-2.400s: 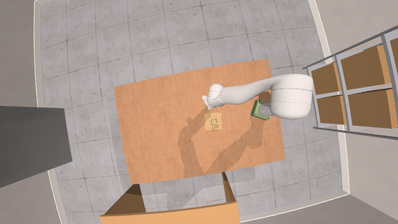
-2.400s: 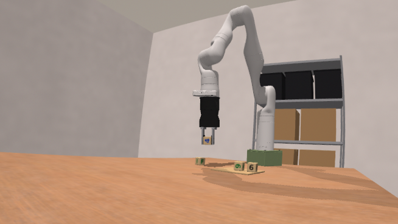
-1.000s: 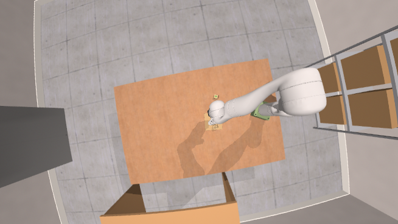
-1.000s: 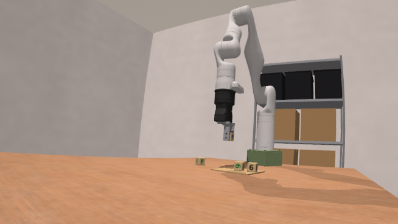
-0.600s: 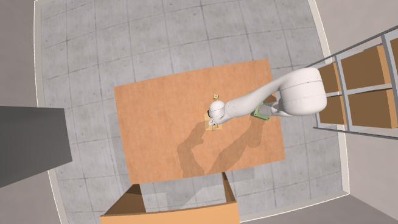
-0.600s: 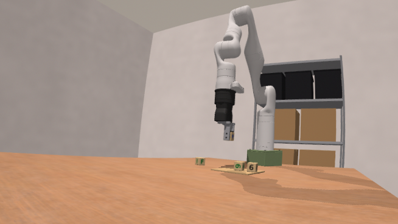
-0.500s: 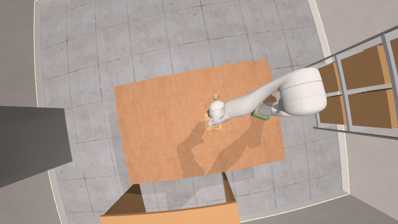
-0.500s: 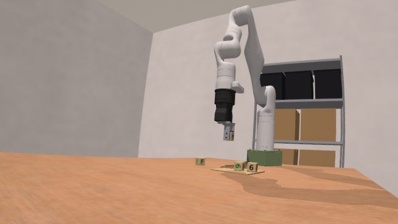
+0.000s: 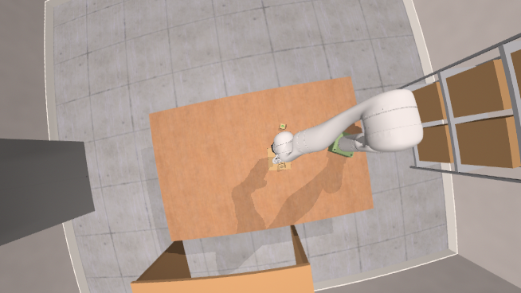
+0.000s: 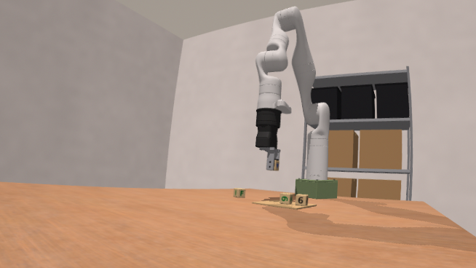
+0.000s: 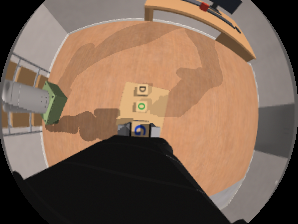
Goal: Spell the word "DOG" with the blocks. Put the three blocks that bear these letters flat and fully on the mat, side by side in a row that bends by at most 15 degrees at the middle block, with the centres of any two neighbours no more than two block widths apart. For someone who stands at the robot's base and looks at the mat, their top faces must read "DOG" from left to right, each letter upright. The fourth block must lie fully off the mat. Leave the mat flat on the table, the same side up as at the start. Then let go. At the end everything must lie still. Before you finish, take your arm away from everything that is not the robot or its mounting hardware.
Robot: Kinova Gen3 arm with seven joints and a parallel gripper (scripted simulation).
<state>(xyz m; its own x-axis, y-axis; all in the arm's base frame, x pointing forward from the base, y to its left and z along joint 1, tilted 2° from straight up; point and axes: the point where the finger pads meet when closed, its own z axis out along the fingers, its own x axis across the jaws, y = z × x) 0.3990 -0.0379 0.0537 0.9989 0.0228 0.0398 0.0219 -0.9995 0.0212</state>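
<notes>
Right now the wooden block is 10 cm below my hand and 5 cm to the left of it. Round my hand: green-lettered block (14 cm to the right, 10 cm below, 6 cm behind); then tan mat (11 cm below, 5 cm to the left); then blue-lettered block (right at my hand).
</notes>
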